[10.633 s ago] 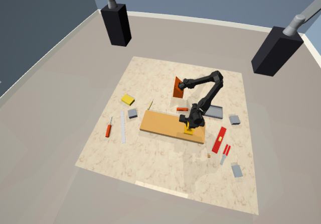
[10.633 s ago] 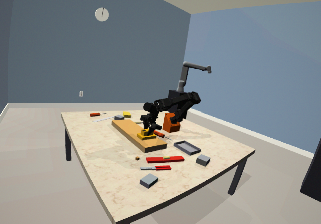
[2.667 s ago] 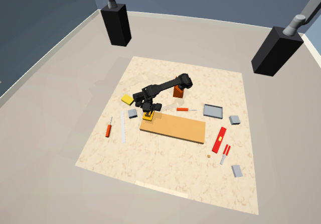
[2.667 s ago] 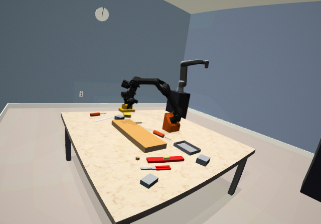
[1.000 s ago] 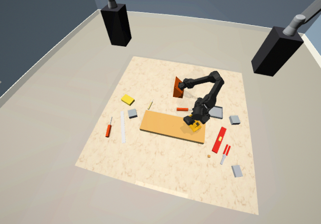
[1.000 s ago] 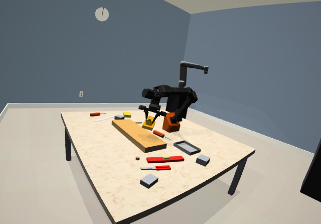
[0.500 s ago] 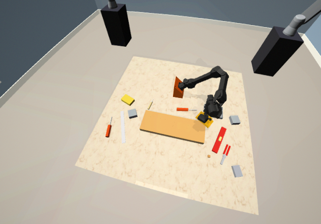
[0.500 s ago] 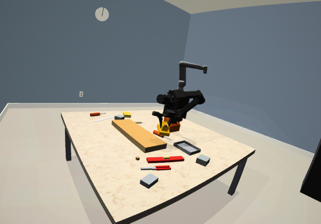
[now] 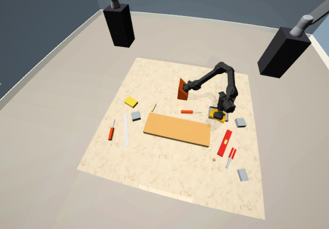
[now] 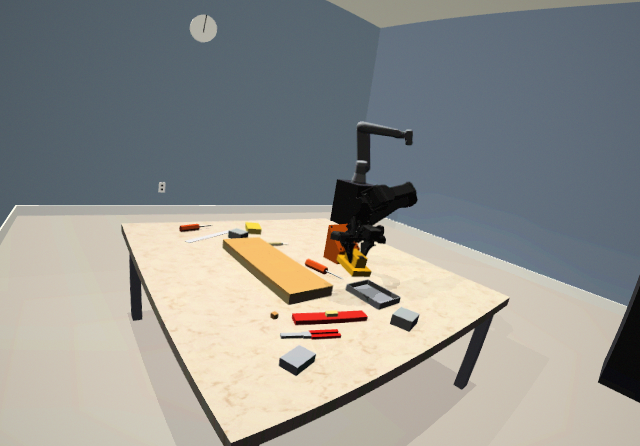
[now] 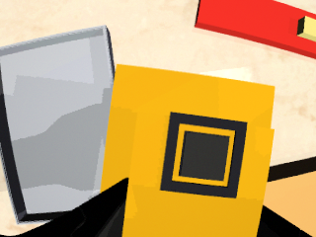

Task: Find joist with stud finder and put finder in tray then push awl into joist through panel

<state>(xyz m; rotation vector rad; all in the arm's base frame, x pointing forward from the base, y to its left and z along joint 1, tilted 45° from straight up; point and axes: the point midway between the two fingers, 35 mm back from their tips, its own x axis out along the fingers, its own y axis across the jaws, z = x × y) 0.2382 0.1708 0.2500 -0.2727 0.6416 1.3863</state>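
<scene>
Right now the grey tray is 120 mm below my gripper tip, 90 mm behind it and 30 mm to the left of it. Round my gripper tip: square light 30 mm above, 20 mm to the left; yellow stud finder 20 mm above, 10 mm to the left; red level 160 mm ahead, 120 mm below, 90 mm to the left.
</scene>
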